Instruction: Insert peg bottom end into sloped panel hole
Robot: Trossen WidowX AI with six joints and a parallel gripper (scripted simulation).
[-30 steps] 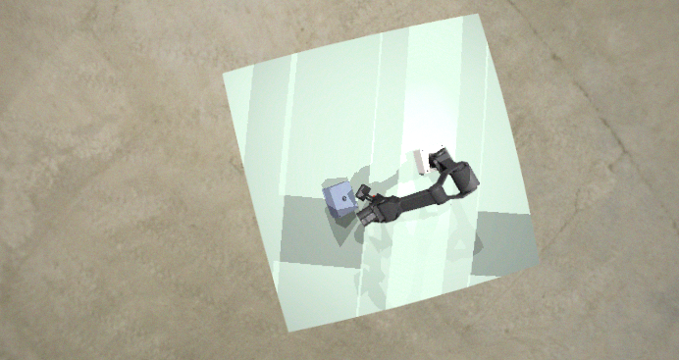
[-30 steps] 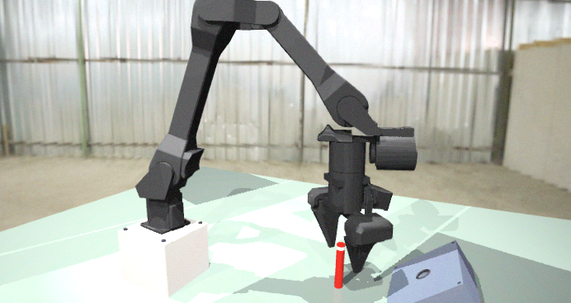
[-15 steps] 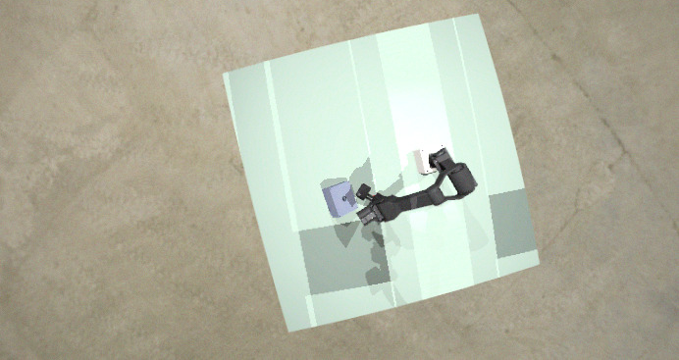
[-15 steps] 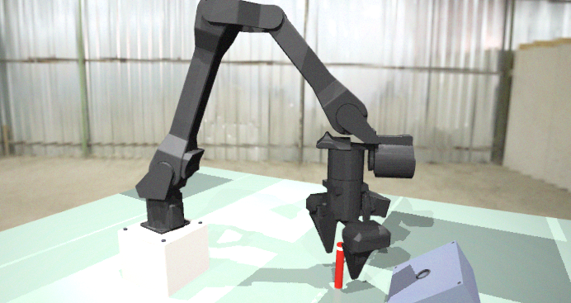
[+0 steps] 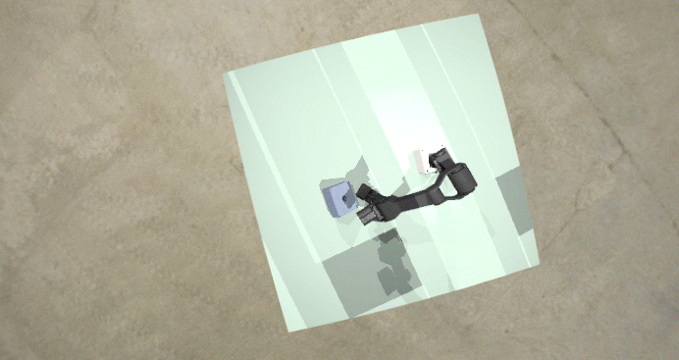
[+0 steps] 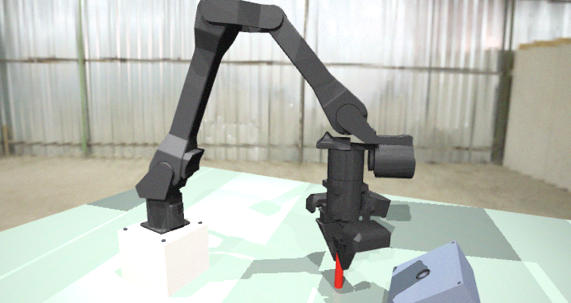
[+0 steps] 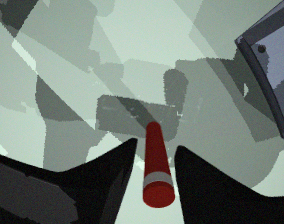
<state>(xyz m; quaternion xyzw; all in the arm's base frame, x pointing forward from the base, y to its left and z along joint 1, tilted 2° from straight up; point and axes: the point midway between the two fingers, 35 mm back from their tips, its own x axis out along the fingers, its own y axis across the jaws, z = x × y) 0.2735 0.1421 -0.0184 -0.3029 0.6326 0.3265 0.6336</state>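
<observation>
My gripper tip is now 150 mm short of the sloped panel, 20 mm to the left of it and 10 mm below it. The rest, counted from my gripper tip: red round peg 20 mm above.
</observation>
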